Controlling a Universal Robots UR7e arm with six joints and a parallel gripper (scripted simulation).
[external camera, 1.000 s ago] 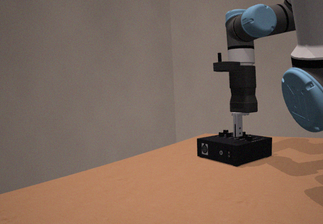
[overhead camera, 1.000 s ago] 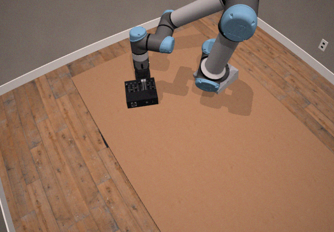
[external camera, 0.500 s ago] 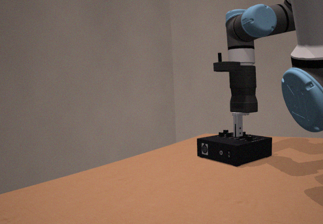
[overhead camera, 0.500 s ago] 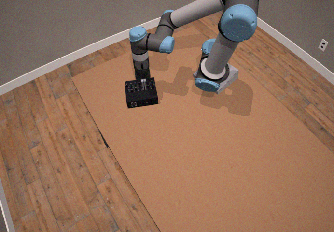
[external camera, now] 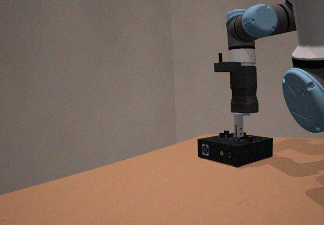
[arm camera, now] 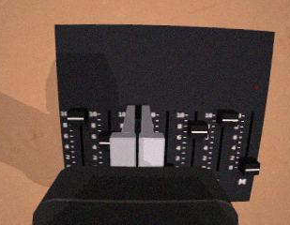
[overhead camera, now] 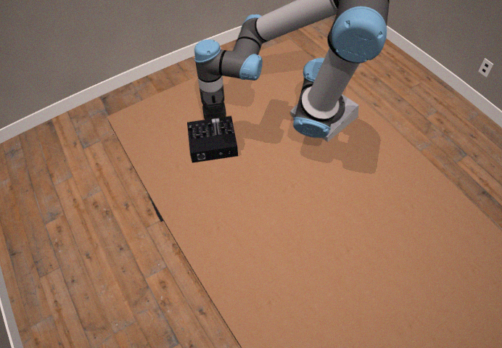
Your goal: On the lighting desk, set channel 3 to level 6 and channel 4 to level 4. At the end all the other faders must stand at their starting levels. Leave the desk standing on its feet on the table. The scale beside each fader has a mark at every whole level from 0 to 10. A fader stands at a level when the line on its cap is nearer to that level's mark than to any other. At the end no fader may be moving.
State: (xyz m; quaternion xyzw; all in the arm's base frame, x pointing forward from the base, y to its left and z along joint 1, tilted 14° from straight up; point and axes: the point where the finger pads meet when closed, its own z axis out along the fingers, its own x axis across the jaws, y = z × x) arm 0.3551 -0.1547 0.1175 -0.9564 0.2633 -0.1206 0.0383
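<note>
Now: the channel 3 fader cap 20 mm below my hand, 10 mm to the right of it and 10 mm behind it. Also, from my hand: channel 2 fader cap 30 mm behind, 20 mm below; then master fader cap 80 mm to the right, 60 mm ahead, 20 mm below; then channel 1 fader cap 40 mm behind, 20 mm to the left, 20 mm below.
</note>
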